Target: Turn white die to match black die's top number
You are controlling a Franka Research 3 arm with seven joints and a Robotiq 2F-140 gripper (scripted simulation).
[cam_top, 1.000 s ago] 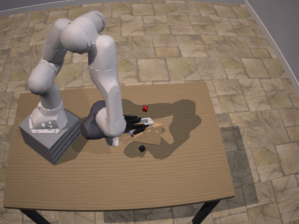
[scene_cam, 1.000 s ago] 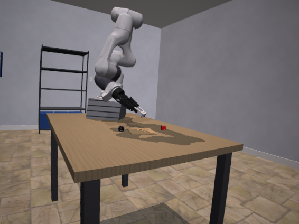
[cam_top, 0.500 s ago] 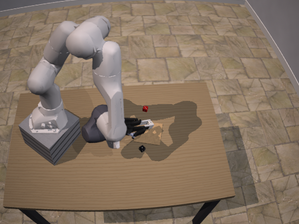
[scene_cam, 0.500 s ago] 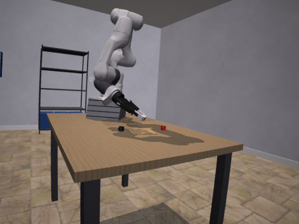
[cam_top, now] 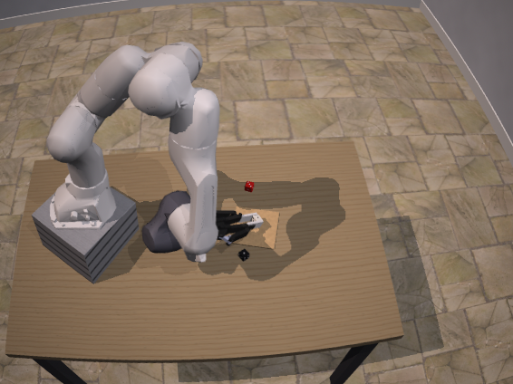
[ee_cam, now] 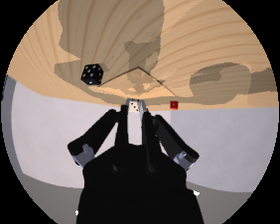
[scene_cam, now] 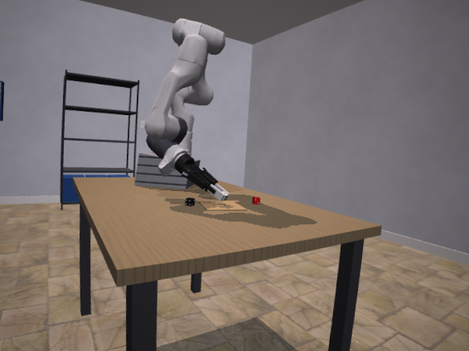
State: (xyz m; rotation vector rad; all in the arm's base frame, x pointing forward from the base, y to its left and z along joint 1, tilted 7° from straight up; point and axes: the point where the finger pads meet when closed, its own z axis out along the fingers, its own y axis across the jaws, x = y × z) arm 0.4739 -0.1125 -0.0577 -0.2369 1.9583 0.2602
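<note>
Right now the white die is 2 cm ahead of my hand, 1 cm to the left of it and 1 cm below it. The rest, counted from my hand: red die 5 cm ahead, 16 cm to the left, 4 cm below; then black die 5 cm behind, 9 cm to the right, 4 cm below; then tan mat 2 cm ahead, 5 cm below.
</note>
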